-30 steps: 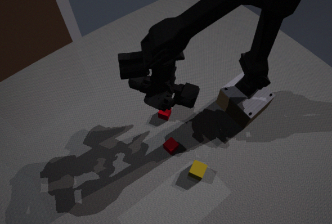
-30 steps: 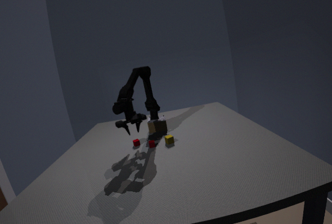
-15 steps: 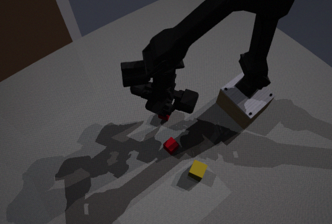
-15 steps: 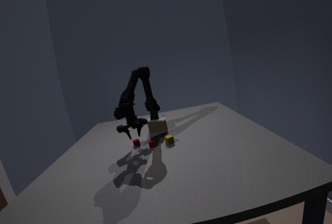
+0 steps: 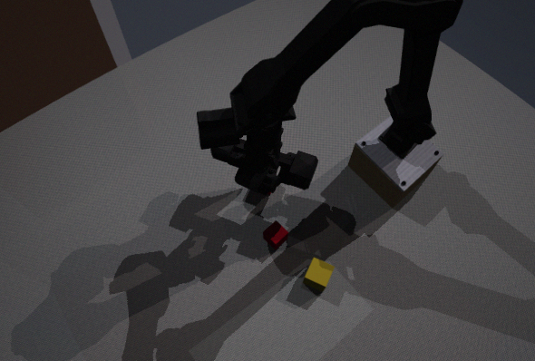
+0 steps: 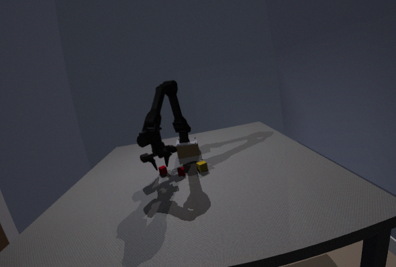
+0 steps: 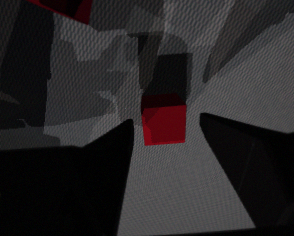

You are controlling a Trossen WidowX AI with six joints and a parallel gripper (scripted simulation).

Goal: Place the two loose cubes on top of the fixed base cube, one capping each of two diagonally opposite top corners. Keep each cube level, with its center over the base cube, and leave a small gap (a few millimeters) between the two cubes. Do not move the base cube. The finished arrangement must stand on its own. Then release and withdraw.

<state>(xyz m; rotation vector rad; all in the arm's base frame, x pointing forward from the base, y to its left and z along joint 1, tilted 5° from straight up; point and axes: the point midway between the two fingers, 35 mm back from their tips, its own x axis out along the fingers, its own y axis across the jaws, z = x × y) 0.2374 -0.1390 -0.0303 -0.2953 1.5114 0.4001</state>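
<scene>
The yellow base cube lies 6 cm ahead of my gripper tip, 20 cm to the left of it and 1 cm below it.
</scene>
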